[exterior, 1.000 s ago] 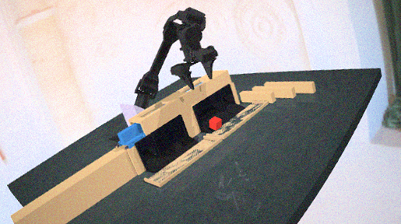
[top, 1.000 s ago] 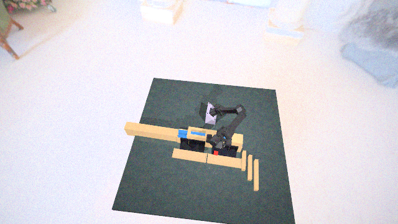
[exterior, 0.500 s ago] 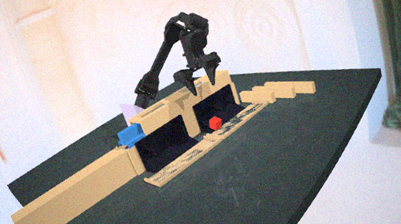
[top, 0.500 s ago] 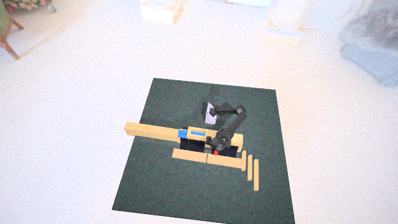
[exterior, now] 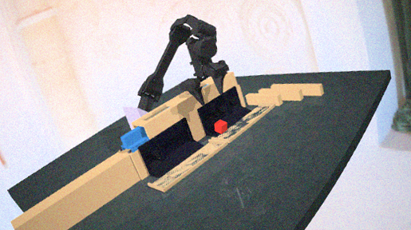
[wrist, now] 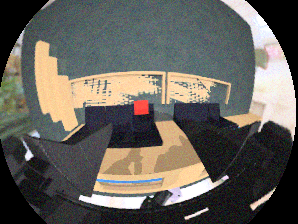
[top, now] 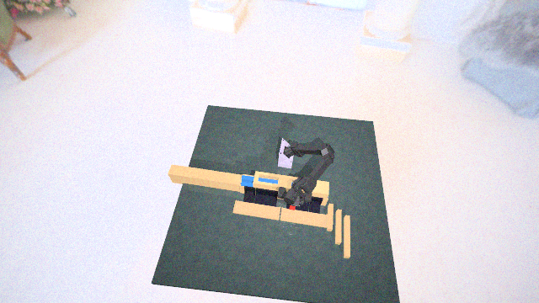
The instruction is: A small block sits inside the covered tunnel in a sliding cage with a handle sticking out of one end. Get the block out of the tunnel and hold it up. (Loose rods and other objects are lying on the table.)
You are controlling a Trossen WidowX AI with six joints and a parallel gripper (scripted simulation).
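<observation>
My gripper tip is 110 mm above the red block and 10 mm past it. Also, from my gripper tip: tan tunnel 270 mm to the right, 60 mm below, 60 mm behind.
</observation>
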